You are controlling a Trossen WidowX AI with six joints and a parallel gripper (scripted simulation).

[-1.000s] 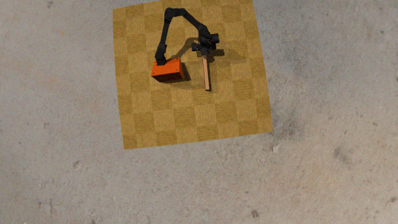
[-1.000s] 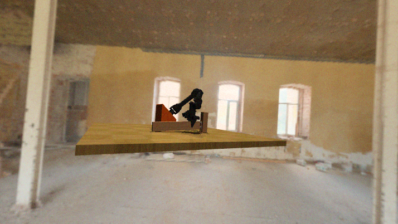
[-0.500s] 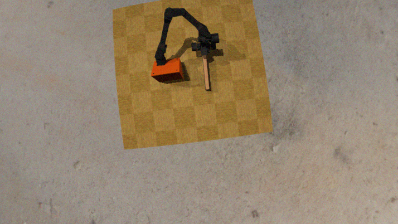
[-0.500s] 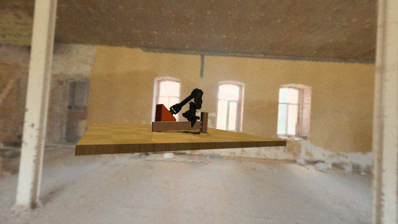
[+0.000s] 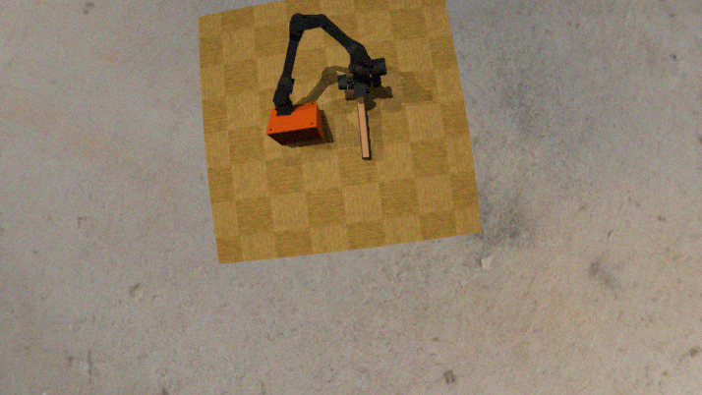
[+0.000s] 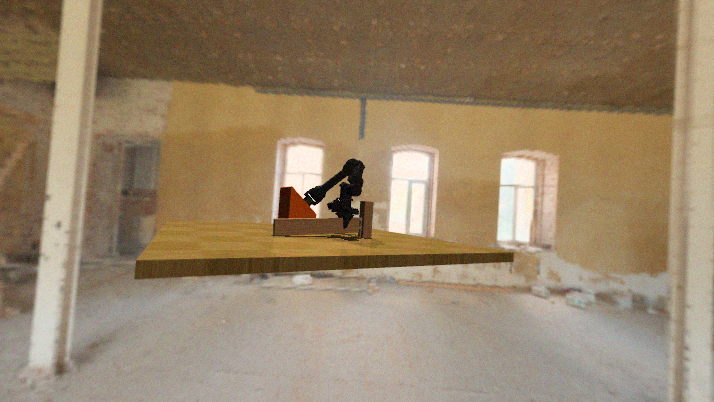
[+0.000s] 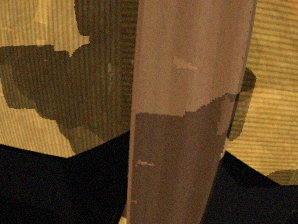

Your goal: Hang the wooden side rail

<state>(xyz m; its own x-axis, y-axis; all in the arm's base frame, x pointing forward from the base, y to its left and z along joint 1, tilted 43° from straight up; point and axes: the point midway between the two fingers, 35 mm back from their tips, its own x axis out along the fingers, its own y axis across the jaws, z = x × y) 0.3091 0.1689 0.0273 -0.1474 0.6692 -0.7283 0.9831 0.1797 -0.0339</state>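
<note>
My gripper tip is 120 mm to the right of the headboard post, 40 mm below it and 10 mm past it.
</note>
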